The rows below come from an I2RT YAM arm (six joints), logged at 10 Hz.
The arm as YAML. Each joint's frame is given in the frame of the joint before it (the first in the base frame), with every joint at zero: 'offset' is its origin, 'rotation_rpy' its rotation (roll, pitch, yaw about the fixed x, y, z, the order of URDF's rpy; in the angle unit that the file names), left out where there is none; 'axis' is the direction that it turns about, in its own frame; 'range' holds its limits. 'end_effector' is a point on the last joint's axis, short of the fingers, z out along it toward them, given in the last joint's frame.
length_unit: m
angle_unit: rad
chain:
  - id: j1
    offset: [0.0, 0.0, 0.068]
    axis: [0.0, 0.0, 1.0]
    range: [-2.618, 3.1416]
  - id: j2
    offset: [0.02, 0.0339, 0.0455]
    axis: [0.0, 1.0, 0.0]
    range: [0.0, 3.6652]
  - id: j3
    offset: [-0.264, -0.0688, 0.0]
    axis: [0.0, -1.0, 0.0]
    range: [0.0, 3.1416]
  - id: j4
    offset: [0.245, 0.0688, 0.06]
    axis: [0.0, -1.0, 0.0]
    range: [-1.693, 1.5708]
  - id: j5
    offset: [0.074, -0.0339, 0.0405]
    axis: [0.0, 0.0, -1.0]
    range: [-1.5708, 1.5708]
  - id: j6
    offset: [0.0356, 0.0, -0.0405]
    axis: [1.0, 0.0, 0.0]
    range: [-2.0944, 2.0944]
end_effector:
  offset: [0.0, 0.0, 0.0]
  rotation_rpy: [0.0, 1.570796, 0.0]
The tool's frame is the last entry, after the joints.
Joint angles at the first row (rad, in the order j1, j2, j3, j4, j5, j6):
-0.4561, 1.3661, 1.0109, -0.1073, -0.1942, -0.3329
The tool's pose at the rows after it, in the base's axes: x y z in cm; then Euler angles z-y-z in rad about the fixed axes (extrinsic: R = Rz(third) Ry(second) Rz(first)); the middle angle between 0 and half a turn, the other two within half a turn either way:
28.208, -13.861, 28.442, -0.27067, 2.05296, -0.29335
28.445, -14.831, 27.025, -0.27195, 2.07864, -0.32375
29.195, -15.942, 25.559, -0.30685, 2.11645, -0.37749
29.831, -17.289, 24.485, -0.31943, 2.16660, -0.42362
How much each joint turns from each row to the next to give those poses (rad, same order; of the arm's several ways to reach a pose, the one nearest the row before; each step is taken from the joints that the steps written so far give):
-0.0187, 0.0077, -0.0233, 0.0045, 0.0336, -0.0227
-0.0226, 0.0391, -0.0154, 0.0292, 0.0091, -0.0014
-0.0147, 0.0641, 0.0097, 0.0190, 0.0365, -0.0200
-0.0226, 0.0645, 0.0347, -0.0192, 0.0231, -0.0050

